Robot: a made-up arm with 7 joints.
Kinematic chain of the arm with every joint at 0, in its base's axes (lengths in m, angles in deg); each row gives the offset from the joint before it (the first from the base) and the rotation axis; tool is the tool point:
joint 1: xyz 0 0 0.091 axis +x
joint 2: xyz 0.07 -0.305 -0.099 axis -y
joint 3: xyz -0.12 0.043 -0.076 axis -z
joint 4: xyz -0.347 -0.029 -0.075 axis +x
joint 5: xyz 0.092 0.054 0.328 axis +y
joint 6: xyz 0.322 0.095 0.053 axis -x
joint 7: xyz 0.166 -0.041 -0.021 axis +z
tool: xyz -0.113 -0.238 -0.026
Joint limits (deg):
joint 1: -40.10..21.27
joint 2: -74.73..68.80
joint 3: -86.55..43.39
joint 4: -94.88..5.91
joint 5: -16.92..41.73
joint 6: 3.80..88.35
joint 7: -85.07..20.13
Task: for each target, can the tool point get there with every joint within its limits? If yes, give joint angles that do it. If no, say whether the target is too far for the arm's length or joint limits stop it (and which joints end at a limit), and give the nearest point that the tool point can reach.
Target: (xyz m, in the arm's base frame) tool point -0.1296 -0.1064 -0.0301
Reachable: yes | joints -0.70 17.82 -14.27 -28.04 27.92 40.71 -64.67
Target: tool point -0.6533 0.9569 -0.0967
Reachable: no: joint limits stop it (at a limit: joint 1, joint 4, joint 5, joint 6, joint 7) | nearest point -0.4268 0.5270 -0.1219 | short by 0.487 m
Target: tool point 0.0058 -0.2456 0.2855
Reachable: yes | joints 8.98 -33.98 -54.16 -9.57 1.27 69.35 -62.13
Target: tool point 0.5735 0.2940 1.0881
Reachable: no: joint limits stop it (at a limit: joint 2, joint 3, joint 5, joint 6, joint 7) | nearest point 0.3340 0.1817 0.7073 | short by 0.464 m
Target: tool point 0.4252 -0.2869 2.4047
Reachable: no: too far | nearest point 0.0807 -0.0915 0.8286 | short by 1.625 m
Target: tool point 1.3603 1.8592 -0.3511
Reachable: no: too far | nearest point 0.2680 0.6234 -0.1513 | short by 1.661 m
